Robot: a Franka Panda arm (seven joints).
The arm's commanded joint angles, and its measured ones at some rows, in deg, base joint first. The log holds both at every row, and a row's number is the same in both.
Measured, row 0:
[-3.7, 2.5, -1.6, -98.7, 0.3, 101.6, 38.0]
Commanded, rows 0 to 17:
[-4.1, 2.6, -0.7, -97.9, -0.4, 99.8, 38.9]
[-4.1, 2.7, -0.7, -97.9, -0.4, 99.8, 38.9]
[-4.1, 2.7, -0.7, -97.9, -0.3, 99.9, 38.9]
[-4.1, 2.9, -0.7, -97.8, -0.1, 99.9, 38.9]
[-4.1, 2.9, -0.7, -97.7, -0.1, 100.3, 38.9]
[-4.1, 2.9, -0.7, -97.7, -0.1, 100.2, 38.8]
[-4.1, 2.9, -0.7, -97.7, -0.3, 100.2, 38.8]
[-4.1, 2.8, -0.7, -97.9, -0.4, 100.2, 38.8]
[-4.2, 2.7, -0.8, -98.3, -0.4, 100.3, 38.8]
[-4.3, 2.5, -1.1, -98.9, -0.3, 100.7, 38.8]
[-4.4, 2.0, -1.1, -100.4, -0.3, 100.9, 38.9]
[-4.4, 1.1, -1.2, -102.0, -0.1, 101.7, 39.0]
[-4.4, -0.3, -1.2, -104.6, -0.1, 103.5, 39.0]
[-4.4, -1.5, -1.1, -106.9, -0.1, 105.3, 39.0]
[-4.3, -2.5, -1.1, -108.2, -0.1, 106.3, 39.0]
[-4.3, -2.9, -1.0, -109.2, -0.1, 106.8, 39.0]
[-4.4, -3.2, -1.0, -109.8, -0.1, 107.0, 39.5]
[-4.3, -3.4, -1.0, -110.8, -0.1, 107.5, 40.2]
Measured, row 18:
[-4.1, -0.1, -1.6, -106.0, 0.3, 105.1, 38.1]
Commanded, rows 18 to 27:
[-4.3, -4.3, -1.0, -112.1, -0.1, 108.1, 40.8]
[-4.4, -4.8, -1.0, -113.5, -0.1, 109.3, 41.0]
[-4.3, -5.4, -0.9, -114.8, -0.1, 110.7, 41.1]
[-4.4, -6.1, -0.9, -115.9, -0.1, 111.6, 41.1]
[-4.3, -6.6, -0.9, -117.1, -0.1, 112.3, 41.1]
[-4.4, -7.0, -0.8, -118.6, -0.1, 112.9, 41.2]
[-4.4, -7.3, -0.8, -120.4, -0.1, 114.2, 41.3]
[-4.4, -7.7, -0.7, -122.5, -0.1, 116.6, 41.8]
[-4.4, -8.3, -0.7, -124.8, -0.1, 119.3, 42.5]
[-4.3, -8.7, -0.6, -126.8, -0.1, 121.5, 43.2]
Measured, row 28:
[-4.1, -5.8, -1.5, -119.6, 0.3, 115.0, 40.5]
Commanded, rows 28 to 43:
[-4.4, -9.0, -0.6, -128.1, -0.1, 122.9, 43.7]
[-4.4, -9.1, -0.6, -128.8, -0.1, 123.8, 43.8]
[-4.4, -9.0, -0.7, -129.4, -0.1, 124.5, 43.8]
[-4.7, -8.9, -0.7, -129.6, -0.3, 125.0, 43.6]
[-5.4, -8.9, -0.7, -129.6, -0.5, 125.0, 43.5]
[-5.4, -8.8, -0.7, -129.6, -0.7, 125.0, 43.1]
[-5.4, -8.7, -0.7, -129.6, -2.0, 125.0, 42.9]
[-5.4, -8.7, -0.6, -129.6, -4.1, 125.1, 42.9]
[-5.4, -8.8, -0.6, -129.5, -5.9, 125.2, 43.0]
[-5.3, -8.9, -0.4, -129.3, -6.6, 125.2, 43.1]
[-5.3, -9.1, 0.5, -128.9, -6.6, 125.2, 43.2]
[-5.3, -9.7, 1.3, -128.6, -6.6, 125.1, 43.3]
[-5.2, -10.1, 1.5, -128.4, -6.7, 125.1, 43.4]
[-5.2, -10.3, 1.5, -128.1, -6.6, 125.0, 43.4]
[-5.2, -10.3, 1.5, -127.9, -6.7, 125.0, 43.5]
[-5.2, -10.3, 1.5, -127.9, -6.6, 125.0, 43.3]
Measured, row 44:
[-4.7, -9.2, 0.7, -128.0, -5.4, 124.6, 42.5]
